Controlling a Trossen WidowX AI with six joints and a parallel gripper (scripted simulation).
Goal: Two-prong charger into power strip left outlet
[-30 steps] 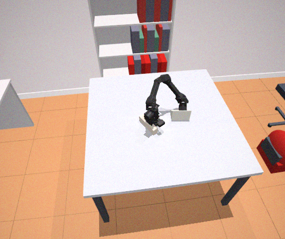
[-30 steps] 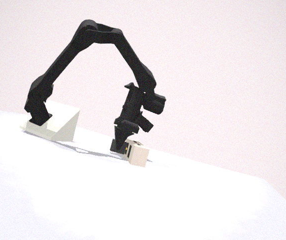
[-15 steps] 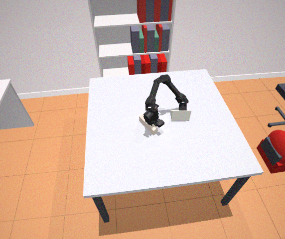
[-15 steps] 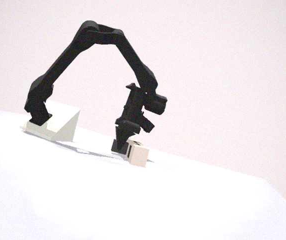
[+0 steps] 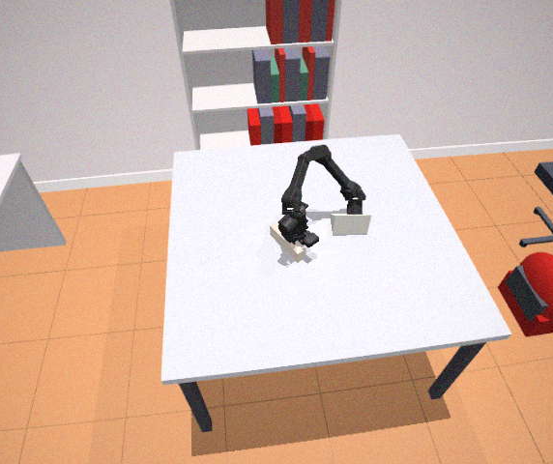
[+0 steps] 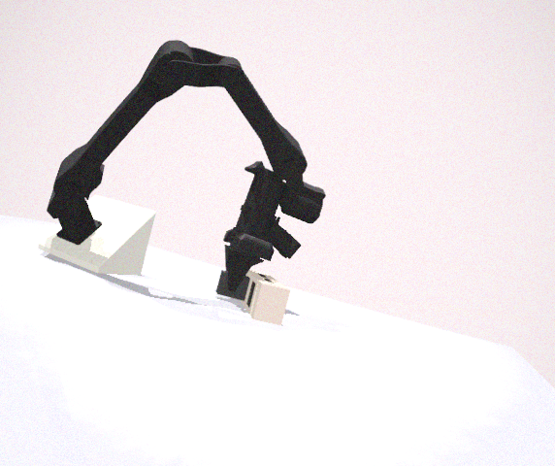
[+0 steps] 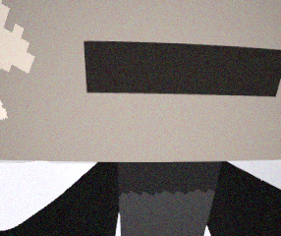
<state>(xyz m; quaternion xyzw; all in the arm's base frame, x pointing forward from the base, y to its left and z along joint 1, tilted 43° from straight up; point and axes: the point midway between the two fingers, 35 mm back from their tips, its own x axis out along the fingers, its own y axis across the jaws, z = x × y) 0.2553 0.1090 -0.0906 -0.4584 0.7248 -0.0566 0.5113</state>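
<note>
Now: the charger 10 mm ahead of my gripper tip, 10 mm to the left of it and 10 mm above it.
</note>
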